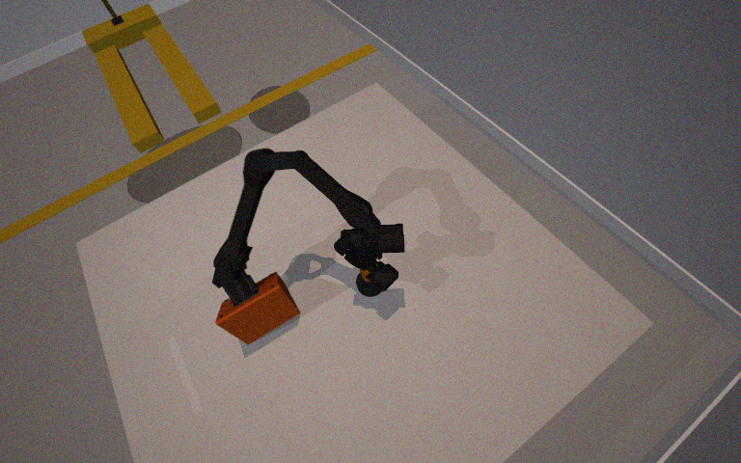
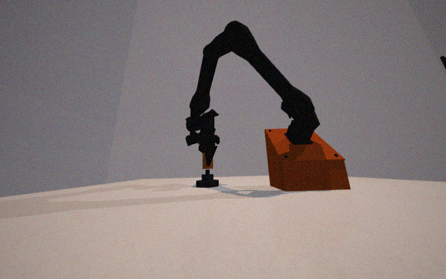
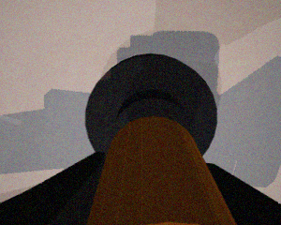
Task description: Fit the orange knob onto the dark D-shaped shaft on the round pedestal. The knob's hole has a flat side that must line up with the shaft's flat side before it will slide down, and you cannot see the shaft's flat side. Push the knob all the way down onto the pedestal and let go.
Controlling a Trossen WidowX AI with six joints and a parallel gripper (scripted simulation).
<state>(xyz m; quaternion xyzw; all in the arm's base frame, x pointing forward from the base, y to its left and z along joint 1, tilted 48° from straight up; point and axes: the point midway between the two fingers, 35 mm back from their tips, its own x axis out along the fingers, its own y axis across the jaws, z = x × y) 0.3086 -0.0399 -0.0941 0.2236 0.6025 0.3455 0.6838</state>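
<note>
Right now my gripper tip is 2 cm below the orange knob. Round my gripper tip: shaft 4 cm below.
</note>
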